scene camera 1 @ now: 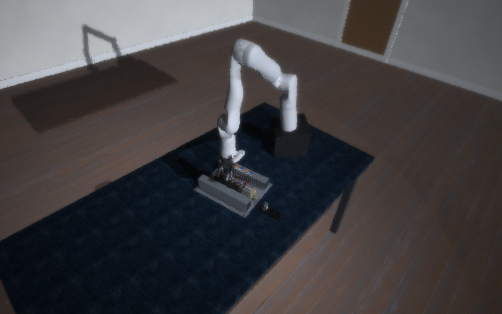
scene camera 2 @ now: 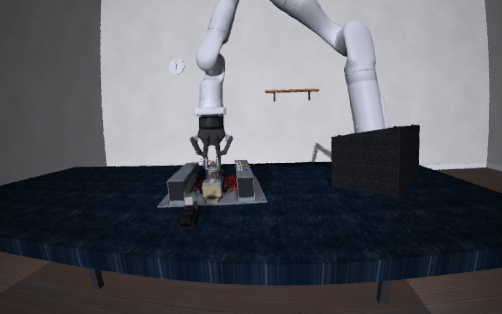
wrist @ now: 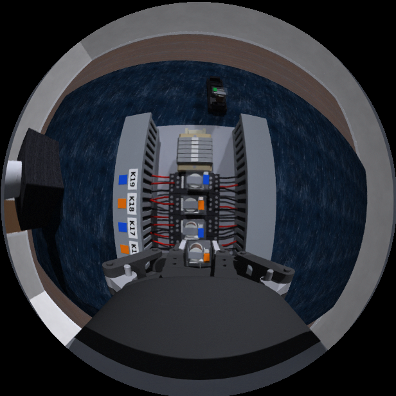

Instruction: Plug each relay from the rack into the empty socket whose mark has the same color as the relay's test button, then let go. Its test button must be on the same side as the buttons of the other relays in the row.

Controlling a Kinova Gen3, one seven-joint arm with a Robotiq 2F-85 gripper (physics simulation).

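Places are measured from the arm's base along level axes (x ahead, y left, z up), in millimetres.
Pixels of known places: gripper, fingertip midpoint: (scene camera 1: pixel 227 177); arm's base, link origin: (scene camera 1: pixel 288 126) (scene camera 2: pixel 370 131).
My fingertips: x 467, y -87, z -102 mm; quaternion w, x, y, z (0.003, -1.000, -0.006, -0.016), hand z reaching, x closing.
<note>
Ahead of a thing's pixels: the offset from my fingertips to its top centre.
My gripper (scene camera 1: pixel 227 176) (scene camera 2: pixel 213 168) (wrist: pixel 198 247) is shut on a clear relay with an orange test button (wrist: pixel 206 257), at the near end of the relay row in the wrist view. The button is on the right there. The relay's underside and the socket below are hidden, so I cannot tell if it is seated. Row relays with blue (wrist: pixel 206 179), orange (wrist: pixel 201 203) and blue (wrist: pixel 200 233) buttons also have them on the right. Beside them are K19 blue (wrist: pixel 123 179), K18 orange (wrist: pixel 122 203), K17 blue (wrist: pixel 122 227) and a partly hidden orange mark (wrist: pixel 124 249). A green-button relay @(dx +24, dy +250, dz -7 mm) (scene camera 2: pixel 189 198) (wrist: pixel 219 93) stands in the black rack @(dx +22, dy +282, dz -32 mm) (scene camera 2: pixel 187 220) (wrist: pixel 214 80).
Grey slotted ducts (wrist: pixel 131 145) (wrist: pixel 260 150) flank the row, with red and black wires between. A terminal block @(dx -12, dy +125, dz -8 mm) (scene camera 2: pixel 212 190) (wrist: pixel 195 150) stands at the row's far end in the wrist view. The robot's black base block (scene camera 1: pixel 291 142) (scene camera 2: pixel 375 160) (wrist: pixel 42 167) stands on the table.
</note>
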